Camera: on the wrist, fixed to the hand. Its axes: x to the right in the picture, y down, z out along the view.
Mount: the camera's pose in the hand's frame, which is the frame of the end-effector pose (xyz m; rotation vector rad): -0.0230 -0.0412 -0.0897 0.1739 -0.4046 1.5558
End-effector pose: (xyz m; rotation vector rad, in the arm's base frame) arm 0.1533 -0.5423 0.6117 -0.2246 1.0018 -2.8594
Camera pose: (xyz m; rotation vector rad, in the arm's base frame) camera 0.1584 -0.4521 0.5658 0.0264 0.4282 -1.3640
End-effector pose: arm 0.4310 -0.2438 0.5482 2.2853 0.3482 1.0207
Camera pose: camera 0.3492 -0.1844 0.5558 -2.3024 1.5763 -0.9157
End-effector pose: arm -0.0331 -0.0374 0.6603 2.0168 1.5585 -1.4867
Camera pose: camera -0.0130 0.0250 0.7376 1.8545 -0.4107 -1.0946
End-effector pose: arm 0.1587 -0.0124 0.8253 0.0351 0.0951 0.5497
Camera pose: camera 0.1517 -0.0588 0.7355 0.4107 -0.3229 2.0704
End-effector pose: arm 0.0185 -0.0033 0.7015 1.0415 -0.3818 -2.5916
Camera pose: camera 0.0894 0.0320 0.6383 0.0159 -0.9968 -1.2759
